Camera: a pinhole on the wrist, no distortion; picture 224 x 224 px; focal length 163.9 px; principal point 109.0 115.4 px. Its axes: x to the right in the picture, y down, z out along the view. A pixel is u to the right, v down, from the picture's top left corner.
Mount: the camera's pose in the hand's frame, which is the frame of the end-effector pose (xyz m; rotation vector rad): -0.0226 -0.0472 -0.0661 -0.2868 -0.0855 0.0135
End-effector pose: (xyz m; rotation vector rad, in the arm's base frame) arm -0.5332 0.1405 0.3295 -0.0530 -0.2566 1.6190
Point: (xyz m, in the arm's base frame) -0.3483 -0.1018 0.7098
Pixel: outside the picture
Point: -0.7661 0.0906 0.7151
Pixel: 135 132
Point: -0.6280 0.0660 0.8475
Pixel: 128 79
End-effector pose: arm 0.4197 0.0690 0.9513 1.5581 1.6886 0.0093
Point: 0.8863 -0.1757 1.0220
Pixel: 68 205
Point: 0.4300 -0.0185 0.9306
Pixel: 77 99
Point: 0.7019 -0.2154 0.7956
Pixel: 90 114
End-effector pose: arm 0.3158 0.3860 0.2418 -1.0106 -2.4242 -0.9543
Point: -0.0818 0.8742 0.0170
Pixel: outside the picture
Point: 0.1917 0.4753 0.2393
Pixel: outside the picture
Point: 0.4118 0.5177 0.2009
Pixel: 123 196
